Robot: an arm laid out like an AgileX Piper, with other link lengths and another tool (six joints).
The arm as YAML. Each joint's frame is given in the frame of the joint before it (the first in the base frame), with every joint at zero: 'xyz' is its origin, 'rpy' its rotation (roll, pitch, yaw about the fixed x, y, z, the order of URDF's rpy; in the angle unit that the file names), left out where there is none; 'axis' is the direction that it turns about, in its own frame. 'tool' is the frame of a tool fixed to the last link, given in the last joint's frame.
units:
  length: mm
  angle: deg
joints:
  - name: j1
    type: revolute
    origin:
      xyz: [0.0, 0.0, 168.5]
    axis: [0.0, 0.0, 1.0]
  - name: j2
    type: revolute
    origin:
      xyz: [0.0, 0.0, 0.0]
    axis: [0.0, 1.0, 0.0]
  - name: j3
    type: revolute
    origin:
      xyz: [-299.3, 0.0, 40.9]
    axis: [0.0, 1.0, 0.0]
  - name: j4
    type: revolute
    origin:
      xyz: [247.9, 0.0, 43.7]
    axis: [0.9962, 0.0, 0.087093]
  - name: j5
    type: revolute
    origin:
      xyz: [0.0, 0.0, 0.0]
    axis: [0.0, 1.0, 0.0]
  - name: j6
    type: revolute
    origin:
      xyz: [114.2, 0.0, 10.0]
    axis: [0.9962, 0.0, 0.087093]
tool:
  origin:
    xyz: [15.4, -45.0, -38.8]
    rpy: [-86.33, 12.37, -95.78]
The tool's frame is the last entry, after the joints.
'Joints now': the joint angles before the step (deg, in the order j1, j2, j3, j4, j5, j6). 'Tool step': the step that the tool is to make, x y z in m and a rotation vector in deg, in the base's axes. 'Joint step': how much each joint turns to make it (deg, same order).
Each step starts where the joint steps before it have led.
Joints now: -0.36, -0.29, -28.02, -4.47, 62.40, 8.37
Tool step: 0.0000, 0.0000, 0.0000, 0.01, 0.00, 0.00
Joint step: 0.01, 0.00, 0.00, 0.00, 0.00, 0.02
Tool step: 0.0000, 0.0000, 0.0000, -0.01, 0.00, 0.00
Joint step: -0.01, 0.00, 0.00, 0.00, 0.00, -0.02
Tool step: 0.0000, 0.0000, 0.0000, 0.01, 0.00, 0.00
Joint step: 0.01, 0.00, 0.00, 0.00, 0.00, 0.02
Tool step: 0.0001, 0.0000, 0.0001, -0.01, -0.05, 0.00
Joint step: -0.01, 0.01, 0.00, 0.00, -0.05, -0.01
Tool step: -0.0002, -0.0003, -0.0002, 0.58, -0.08, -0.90
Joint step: -0.03, 0.12, 0.01, -0.55, -0.12, 1.20
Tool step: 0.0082, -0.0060, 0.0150, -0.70, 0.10, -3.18
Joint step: 0.04, 4.62, -1.92, -3.76, -2.30, 3.04
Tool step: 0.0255, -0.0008, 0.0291, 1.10, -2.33, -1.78
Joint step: -0.05, 8.49, -4.10, -1.91, -6.27, 3.77
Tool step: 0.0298, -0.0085, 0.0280, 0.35, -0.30, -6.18
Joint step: 0.07, 10.48, -4.88, -7.86, -4.23, 9.17
